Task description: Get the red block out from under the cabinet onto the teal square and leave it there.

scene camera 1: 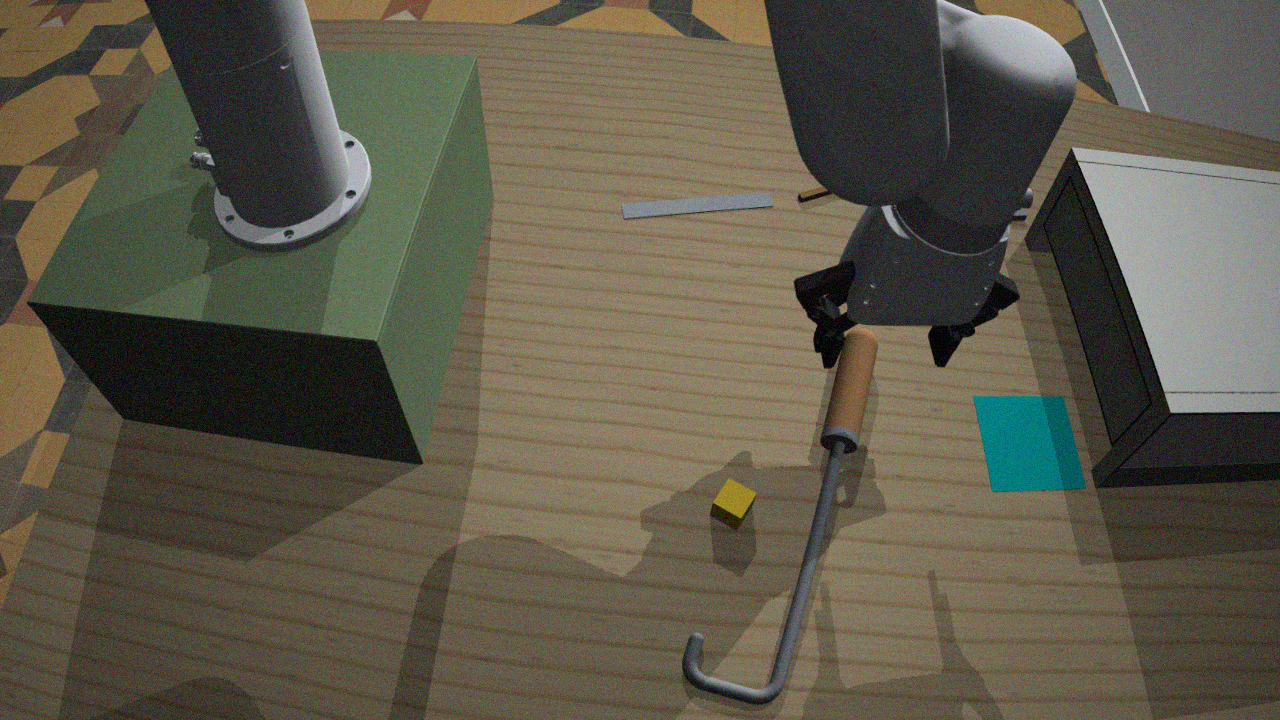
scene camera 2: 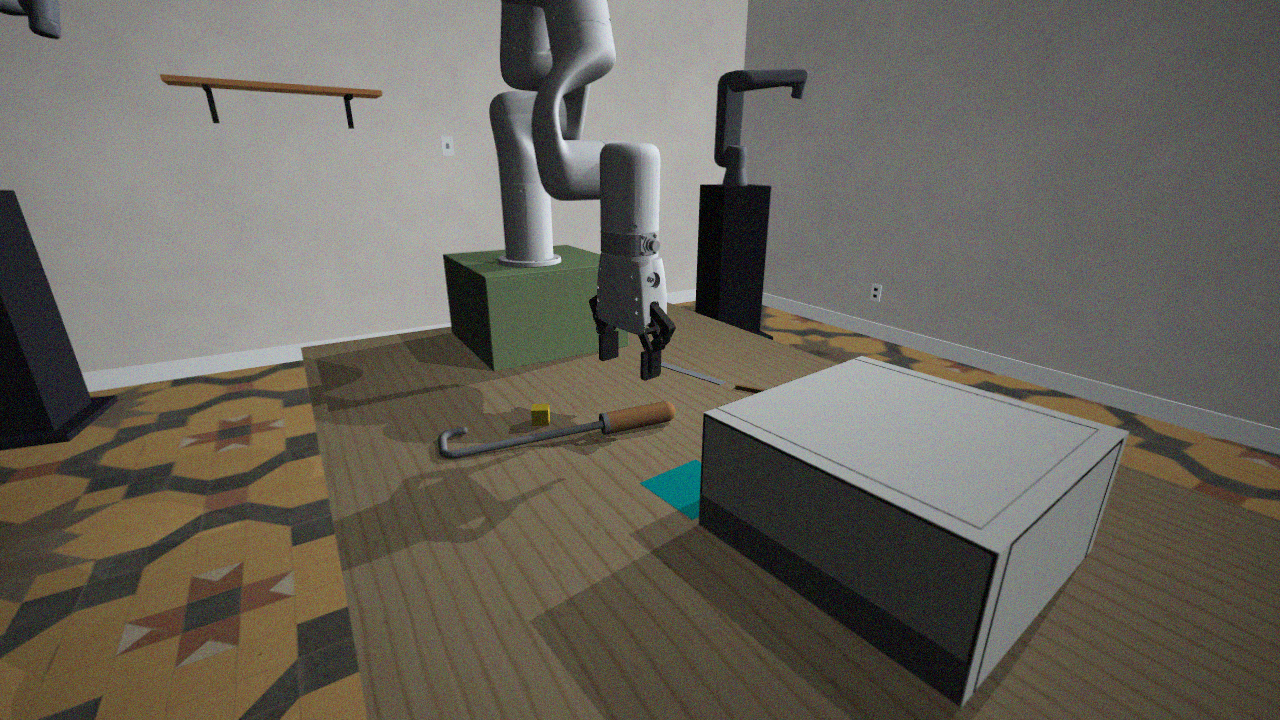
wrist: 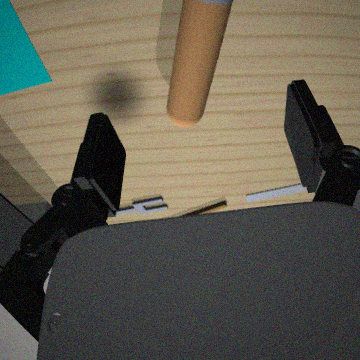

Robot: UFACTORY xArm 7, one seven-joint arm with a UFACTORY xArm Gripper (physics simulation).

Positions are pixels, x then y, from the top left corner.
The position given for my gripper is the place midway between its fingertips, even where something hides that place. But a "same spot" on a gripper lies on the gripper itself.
Scene:
my gripper: scene camera 1; scene camera 2 629, 368; wrist
same spot on my gripper: [scene camera 1: 829, 338] = [wrist: 333, 136]

